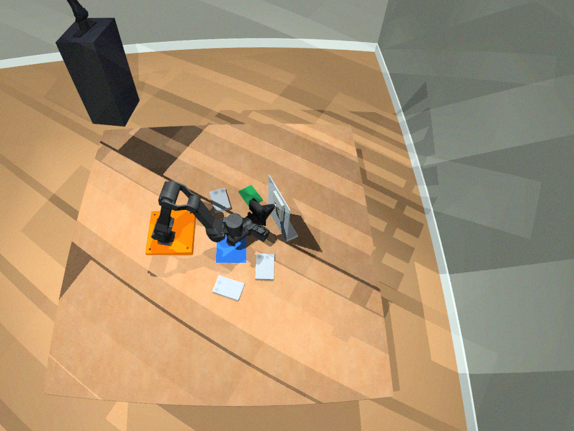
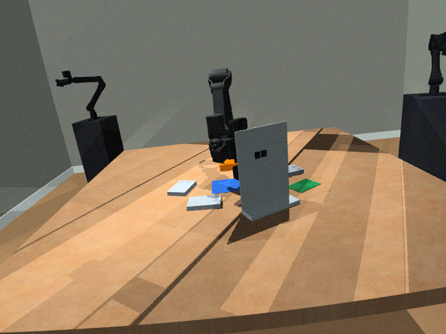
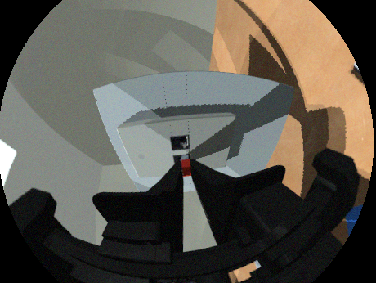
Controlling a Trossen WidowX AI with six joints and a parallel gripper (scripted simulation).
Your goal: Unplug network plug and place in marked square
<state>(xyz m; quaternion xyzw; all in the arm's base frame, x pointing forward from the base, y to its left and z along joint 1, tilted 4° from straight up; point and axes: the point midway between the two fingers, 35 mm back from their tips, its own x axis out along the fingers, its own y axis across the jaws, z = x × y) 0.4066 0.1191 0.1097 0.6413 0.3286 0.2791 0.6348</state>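
The grey upright panel lies 50 mm below my gripper tip, 20 mm ahead of it and 10 mm to the left of it. Round my gripper tip: red plug right at my gripper tip; then blue square 160 mm below, 150 mm behind, 130 mm to the right.
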